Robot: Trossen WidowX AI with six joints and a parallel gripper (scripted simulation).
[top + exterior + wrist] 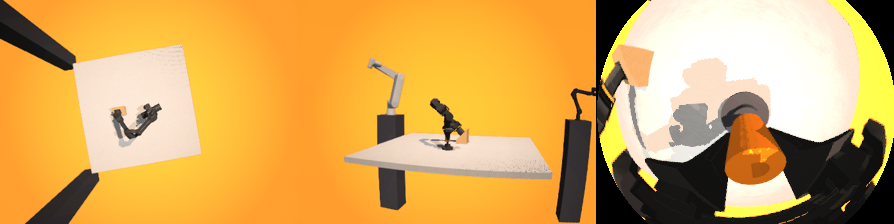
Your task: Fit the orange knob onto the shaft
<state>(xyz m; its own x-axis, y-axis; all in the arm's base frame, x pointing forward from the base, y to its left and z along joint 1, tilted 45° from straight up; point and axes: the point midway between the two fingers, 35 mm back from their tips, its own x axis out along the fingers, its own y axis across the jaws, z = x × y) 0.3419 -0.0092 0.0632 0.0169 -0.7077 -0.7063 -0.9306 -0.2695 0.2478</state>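
My gripper tip is now 2 cm below the orange knob. From my gripper tip the other things lie so: round dark pedestal: 4 cm below.
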